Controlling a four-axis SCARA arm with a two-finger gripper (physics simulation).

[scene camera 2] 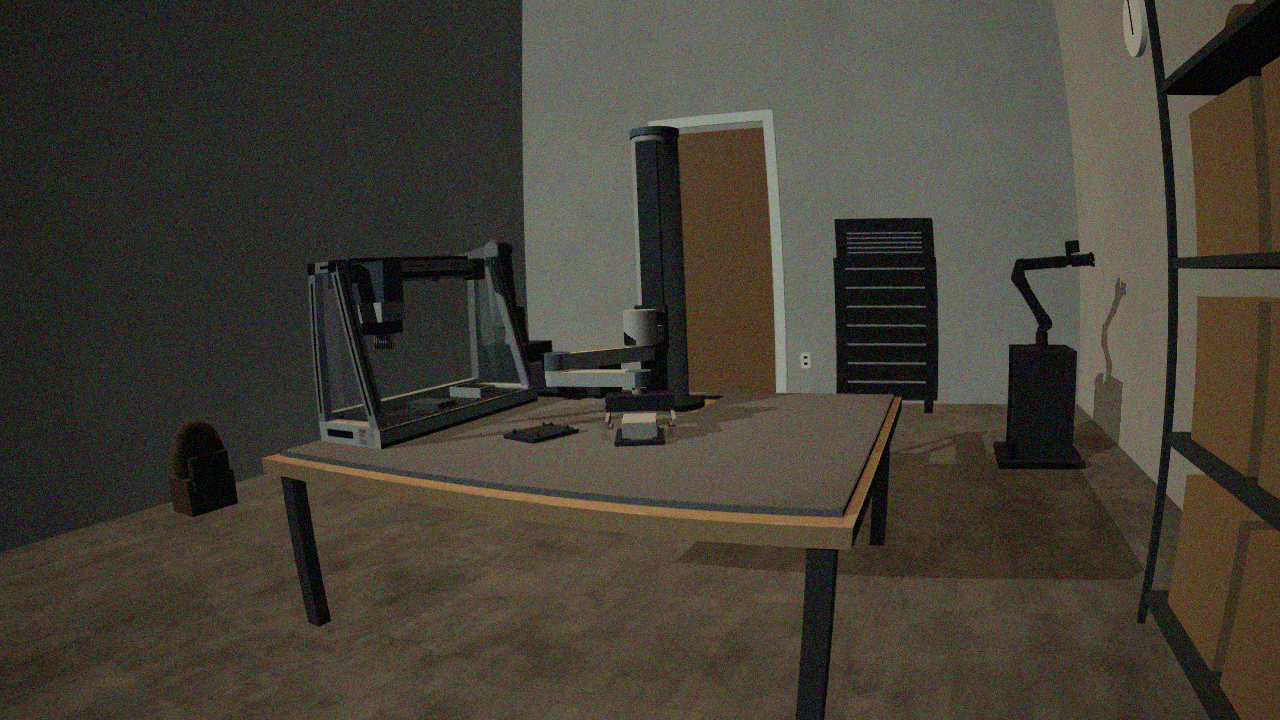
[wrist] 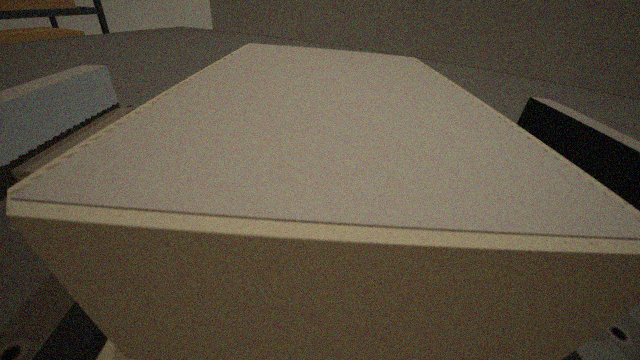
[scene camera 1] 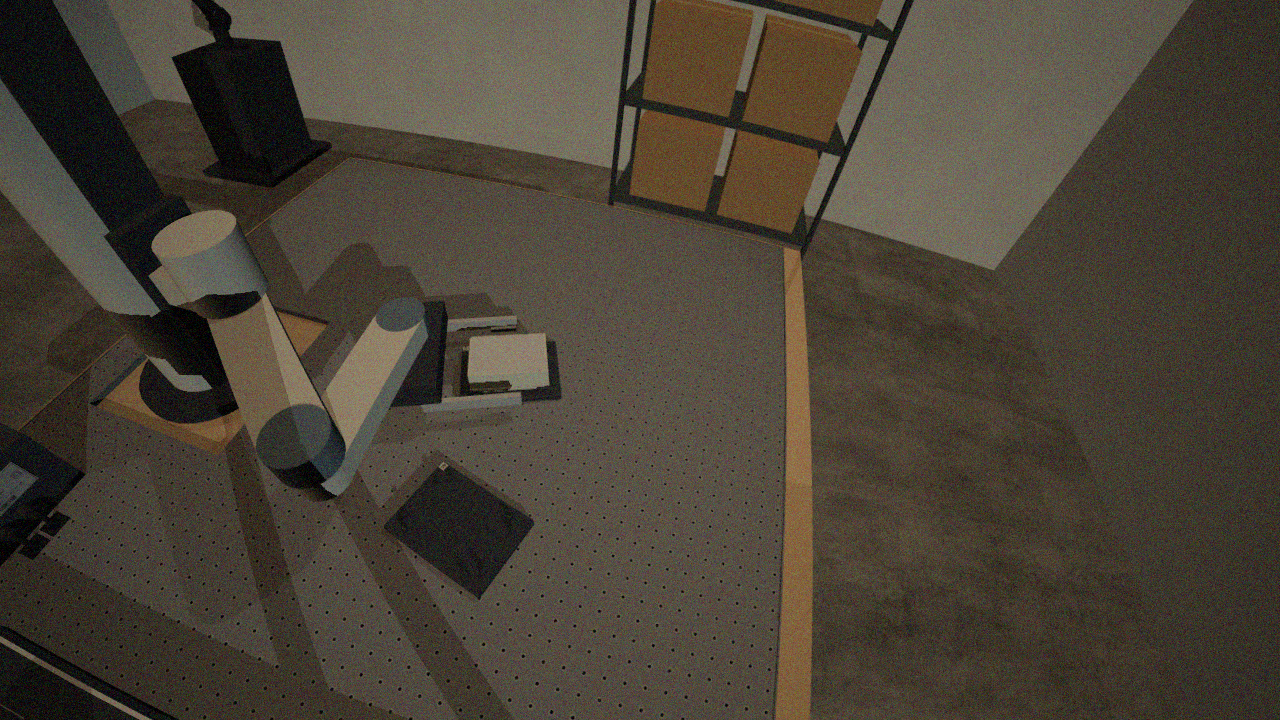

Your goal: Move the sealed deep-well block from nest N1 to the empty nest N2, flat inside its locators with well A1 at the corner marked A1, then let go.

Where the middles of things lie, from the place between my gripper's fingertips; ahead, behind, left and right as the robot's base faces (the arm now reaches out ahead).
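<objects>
Dark square plate (scene camera 1: 457, 525): my hand is 2 cm short of it, 28 cm to the left of it and 3 cm above it. Deep-well block (scene camera 1: 504, 362), counted from my hand: 1 cm behind, 1 cm to the right, 1 cm below.
</objects>
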